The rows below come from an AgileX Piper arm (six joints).
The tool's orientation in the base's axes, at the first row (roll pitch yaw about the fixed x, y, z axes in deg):
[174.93, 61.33, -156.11]
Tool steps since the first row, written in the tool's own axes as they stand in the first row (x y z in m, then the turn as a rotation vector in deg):
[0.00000, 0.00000, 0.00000, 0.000, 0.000, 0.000]
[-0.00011, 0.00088, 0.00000, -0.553, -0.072, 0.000]
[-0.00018, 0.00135, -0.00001, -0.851, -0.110, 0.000]
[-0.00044, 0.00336, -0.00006, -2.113, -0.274, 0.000]
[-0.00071, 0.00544, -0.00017, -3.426, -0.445, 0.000]
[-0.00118, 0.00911, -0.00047, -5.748, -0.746, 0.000]
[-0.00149, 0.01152, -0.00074, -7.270, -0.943, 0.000]
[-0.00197, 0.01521, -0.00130, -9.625, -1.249, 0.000]
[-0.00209, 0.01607, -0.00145, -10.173, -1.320, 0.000]
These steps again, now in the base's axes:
[0.00000, 0.00000, 0.00000, 0.000, 0.000, 0.000]
[-0.00037, 0.00080, 0.00013, 0.277, 0.044, 0.482]
[-0.00057, 0.00122, 0.00022, 0.425, 0.069, 0.742]
[-0.00145, 0.00301, 0.00056, 1.057, 0.170, 1.842]
[-0.00240, 0.00485, 0.00093, 1.714, 0.274, 2.987]
[-0.00416, 0.00804, 0.00165, 2.875, 0.461, 5.012]
[-0.00538, 0.01010, 0.00215, 3.636, 0.583, 6.339]
[-0.00734, 0.01319, 0.00299, 4.814, 0.772, 8.392]
[-0.00781, 0.01391, 0.00321, 5.089, 0.816, 8.870]

